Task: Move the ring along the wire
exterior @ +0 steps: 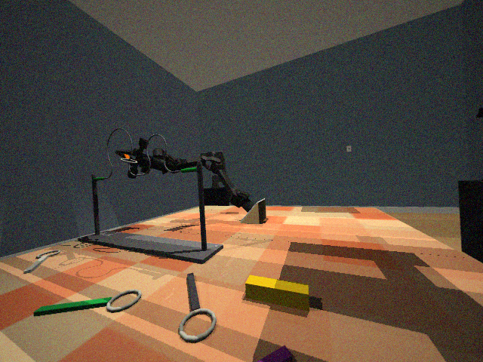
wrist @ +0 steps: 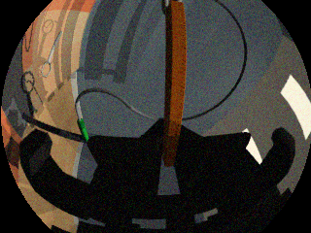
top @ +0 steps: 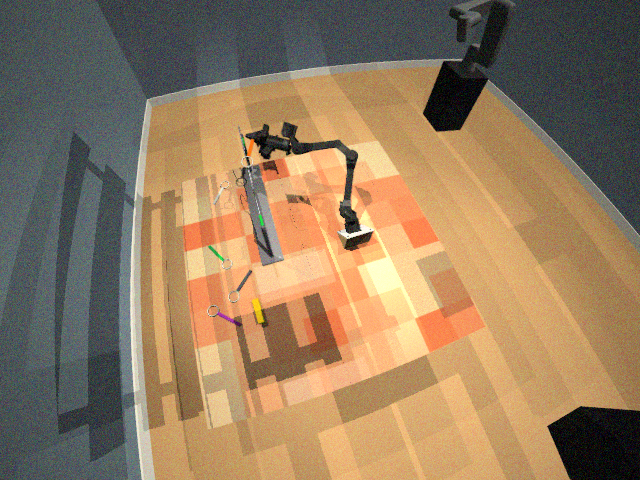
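Now: the ring with orange handle 8 cm to the left of my gripper tip and 4 cm below it. Also, from my gripper tip: yellow block 9 cm ahead, 71 cm to the left, 36 cm below.
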